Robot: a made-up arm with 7 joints. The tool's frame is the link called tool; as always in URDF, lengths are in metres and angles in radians. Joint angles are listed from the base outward.
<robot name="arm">
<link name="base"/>
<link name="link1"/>
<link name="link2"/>
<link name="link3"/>
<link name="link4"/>
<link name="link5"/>
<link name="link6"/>
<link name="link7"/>
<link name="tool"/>
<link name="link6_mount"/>
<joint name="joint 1" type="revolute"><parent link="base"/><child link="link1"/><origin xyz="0 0 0.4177" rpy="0 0 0"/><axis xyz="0 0 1"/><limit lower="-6.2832" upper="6.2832"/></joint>
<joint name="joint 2" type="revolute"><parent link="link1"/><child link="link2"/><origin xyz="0 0 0" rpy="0 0 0"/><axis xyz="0 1 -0.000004"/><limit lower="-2.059" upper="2.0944"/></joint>
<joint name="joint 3" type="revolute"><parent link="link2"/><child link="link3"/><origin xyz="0 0 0.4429" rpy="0 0 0"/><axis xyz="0 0 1"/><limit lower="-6.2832" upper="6.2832"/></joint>
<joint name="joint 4" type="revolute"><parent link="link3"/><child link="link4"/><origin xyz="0.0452 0 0" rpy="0 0 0"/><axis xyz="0 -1 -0.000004"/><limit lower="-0.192" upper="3.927"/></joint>
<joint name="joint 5" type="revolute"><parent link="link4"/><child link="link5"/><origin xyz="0.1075 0 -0.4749" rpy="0 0 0"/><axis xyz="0 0.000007 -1"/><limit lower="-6.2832" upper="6.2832"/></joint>
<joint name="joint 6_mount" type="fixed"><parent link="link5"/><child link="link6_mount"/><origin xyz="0 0 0" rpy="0 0 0"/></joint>
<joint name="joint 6" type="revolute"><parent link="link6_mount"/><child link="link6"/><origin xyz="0 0 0" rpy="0 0 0"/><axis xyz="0 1 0.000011"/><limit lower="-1.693" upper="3.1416"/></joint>
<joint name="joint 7" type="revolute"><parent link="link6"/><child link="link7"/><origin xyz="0.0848 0 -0.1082" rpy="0 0 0"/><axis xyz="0 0.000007 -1"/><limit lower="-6.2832" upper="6.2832"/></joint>
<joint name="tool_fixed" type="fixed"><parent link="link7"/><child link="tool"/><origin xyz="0 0 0" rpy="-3.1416 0 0"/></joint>
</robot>
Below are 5 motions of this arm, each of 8 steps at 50 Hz.
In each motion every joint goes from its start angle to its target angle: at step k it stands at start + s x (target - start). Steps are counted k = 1, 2, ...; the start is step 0. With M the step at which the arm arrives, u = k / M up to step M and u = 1 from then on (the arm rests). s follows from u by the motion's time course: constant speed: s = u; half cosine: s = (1 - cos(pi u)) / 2; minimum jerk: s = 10 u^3 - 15 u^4 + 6 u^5.
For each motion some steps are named. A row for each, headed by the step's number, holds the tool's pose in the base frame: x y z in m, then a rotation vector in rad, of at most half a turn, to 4 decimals.
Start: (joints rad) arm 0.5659 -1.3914 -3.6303 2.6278 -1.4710 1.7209 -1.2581
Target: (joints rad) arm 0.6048 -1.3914 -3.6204 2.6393 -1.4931 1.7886 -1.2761
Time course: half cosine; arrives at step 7
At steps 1, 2, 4, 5, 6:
1: -0.9343 -0.3441 0.4463 -1.0241 0.8363 1.6859
2: -0.9315 -0.3490 0.4476 -1.0184 0.8370 1.6871
4: -0.9229 -0.3640 0.4518 -1.0009 0.8395 1.6904
5: -0.9187 -0.3710 0.4537 -0.9927 0.8409 1.6920
6: -0.9157 -0.3758 0.4551 -0.9871 0.8420 1.6930

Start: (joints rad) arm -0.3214 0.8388 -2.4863 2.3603 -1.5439 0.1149 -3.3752
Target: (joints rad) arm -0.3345 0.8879 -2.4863 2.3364 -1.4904 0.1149 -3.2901
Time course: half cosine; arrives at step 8
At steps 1, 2, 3, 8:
1: 0.4070 -0.4429 1.2395 0.2847 -0.2768 1.4858
2: 0.4094 -0.4452 1.2369 0.2860 -0.2797 1.4972
3: 0.4129 -0.4485 1.2329 0.2879 -0.2841 1.5142
8: 0.4276 -0.4627 1.2159 0.2954 -0.3037 1.5864

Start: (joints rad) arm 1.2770 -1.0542 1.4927 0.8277 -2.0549 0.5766 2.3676
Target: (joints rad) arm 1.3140 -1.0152 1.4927 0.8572 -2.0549 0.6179 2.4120
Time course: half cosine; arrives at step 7
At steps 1, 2, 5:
1: -0.5619 0.0912 0.4989 -0.1102 -1.4382 -1.5020
2: -0.5642 0.0877 0.5012 -0.1127 -1.4298 -1.4884
5: -0.5743 0.0715 0.5117 -0.1240 -1.3926 -1.4271

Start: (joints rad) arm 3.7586 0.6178 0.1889 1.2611 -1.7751 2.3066 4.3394
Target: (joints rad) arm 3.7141 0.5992 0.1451 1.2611 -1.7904 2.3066 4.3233
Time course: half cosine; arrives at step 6
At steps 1, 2, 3, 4, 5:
1: -0.5865 -0.3718 0.4534 -1.0249 0.0145 0.7874
2: -0.5918 -0.3634 0.4562 -1.0184 0.0240 0.7766
3: -0.5990 -0.3519 0.4600 -1.0094 0.0369 0.7618
4: -0.6059 -0.3402 0.4638 -1.0004 0.0497 0.7469
5: -0.6107 -0.3316 0.4667 -0.9937 0.0590 0.7360

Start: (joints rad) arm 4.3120 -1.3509 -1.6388 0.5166 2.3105 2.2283 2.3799
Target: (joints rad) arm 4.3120 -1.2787 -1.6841 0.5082 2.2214 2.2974 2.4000
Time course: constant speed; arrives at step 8
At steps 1, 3, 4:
1: -0.3799 0.2792 0.5139 -0.7398 -0.0790 -0.4106
3: -0.3776 0.2772 0.5131 -0.7188 -0.0630 -0.4085
4: -0.3765 0.2761 0.5127 -0.7083 -0.0550 -0.4072

